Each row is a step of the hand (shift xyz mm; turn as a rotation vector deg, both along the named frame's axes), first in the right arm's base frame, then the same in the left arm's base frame.
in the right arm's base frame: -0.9 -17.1 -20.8 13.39 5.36 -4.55
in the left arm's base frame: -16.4 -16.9 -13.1 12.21 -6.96 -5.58
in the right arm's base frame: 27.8 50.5 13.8 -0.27 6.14 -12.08
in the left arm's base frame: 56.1 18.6 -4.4 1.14 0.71 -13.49
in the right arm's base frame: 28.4 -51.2 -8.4 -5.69 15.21 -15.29
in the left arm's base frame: -14.6 -56.0 12.2 2.40 9.51 -20.03
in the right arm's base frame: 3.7 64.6 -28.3 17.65 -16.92 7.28
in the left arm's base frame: 38.5 32.1 -49.7 3.40 -21.21 13.75
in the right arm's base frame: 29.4 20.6 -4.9 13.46 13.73 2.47
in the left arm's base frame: 33.7 -7.9 -10.7 19.26 0.62 -2.11
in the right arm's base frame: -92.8 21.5 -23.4 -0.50 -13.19 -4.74
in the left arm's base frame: -58.5 71.1 -33.8 -10.00 -9.83 0.39
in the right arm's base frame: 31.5 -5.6 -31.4 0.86 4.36 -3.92
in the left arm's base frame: 12.3 -34.6 -25.7 2.60 1.15 -5.20
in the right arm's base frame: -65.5 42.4 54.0 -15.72 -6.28 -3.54
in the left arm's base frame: -8.0 89.1 31.7 -16.28 5.56 -1.71
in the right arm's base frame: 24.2 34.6 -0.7 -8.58 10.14 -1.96
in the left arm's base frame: 40.0 6.2 -12.2 -0.06 12.05 -5.92
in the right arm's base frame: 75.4 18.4 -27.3 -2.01 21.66 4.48
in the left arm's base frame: 60.7 -47.5 -28.7 13.64 17.11 -3.84
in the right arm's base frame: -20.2 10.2 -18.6 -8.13 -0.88 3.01
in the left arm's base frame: -12.1 15.2 -21.9 -5.81 5.88 2.75
